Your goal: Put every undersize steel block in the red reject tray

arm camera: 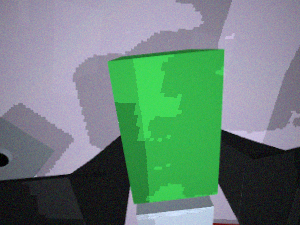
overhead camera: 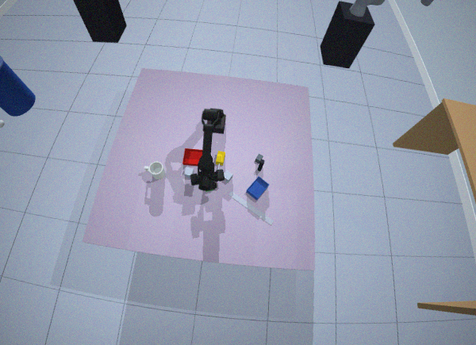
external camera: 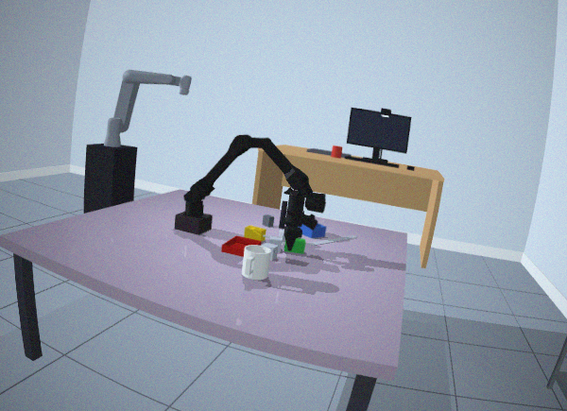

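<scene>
Now: gripper tip 120 mm to the left of the steel block, 40 mm past it and 10 mm below it. The rest, counted from my gripper tip: red reject tray: 150 mm behind, 100 mm to the right; then yellow gauge: 130 mm behind, 60 mm to the left, 10 mm above; then green GO gauge: 20 mm above, 10 mm behind.
</scene>
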